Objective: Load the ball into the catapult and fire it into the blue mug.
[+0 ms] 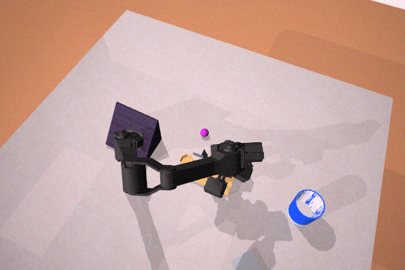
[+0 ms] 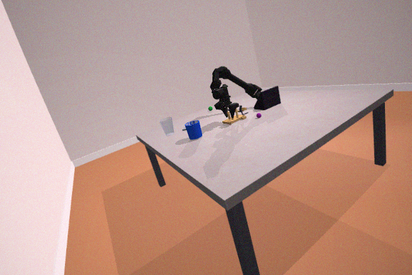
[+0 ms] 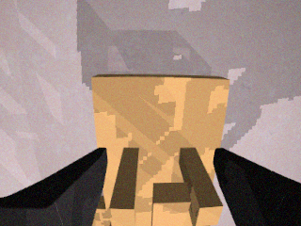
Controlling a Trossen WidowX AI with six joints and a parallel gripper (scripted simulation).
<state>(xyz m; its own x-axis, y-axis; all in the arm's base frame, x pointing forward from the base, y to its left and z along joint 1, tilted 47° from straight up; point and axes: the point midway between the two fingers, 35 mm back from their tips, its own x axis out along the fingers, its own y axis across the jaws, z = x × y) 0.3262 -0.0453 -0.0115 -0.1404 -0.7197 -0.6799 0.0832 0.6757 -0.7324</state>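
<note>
Now: the purple ball 16 cm to the left of my gripper tip, 11 cm behind it and 2 cm below it. Round my gripper tip: blue mug 28 cm ahead, 2 cm to the right; then wooden catapult 6 cm behind, 2 cm to the left, 2 cm above; then grey flat piece 25 cm to the right, 17 cm ahead, 3 cm below.
</note>
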